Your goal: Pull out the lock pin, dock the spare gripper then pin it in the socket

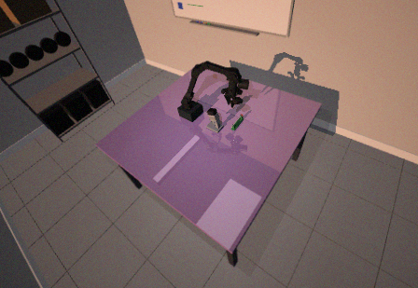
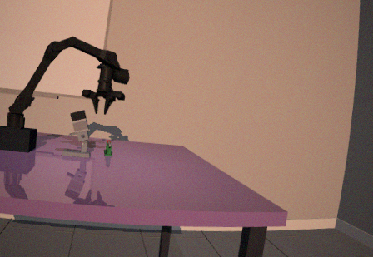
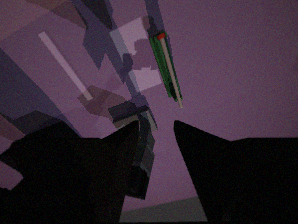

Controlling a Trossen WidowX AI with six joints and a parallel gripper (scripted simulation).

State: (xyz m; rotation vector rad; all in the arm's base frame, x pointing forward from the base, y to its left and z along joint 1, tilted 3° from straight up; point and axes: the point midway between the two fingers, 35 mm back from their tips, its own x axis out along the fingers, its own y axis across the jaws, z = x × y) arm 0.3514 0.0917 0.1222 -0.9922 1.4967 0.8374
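The green rest is 50 mm ahead of my gripper tip, 10 mm to the left of it and 150 mm below it. Round my gripper tip: spare gripper 80 mm behind, 100 mm to the right, 50 mm below; then grey mount 80 mm behind, 100 mm to the right, 120 mm below.
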